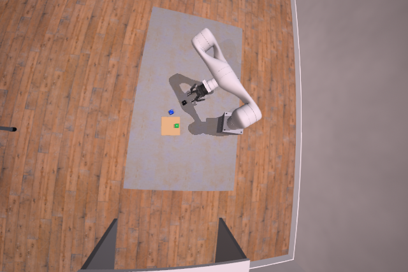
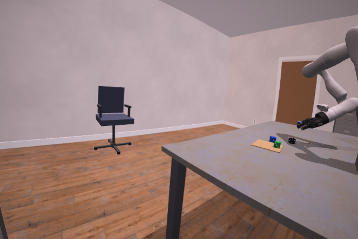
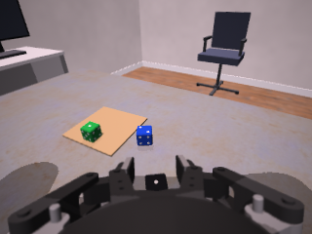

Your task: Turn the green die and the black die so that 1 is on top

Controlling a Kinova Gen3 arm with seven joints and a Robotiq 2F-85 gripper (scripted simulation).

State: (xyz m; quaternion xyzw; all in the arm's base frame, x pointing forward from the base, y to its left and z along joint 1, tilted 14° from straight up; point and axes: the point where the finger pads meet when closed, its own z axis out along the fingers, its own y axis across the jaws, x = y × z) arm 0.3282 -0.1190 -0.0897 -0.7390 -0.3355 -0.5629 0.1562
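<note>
My gripper is now 30 mm short of the black die, 30 mm to the right of it and 90 mm above it. Also, from my hand: blue die: 110 mm ahead, 130 mm to the left, 90 mm below; then tan mat: 80 mm ahead, 230 mm to the left, 100 mm below; then green die: 40 mm ahead, 220 mm to the left, 90 mm below.
</note>
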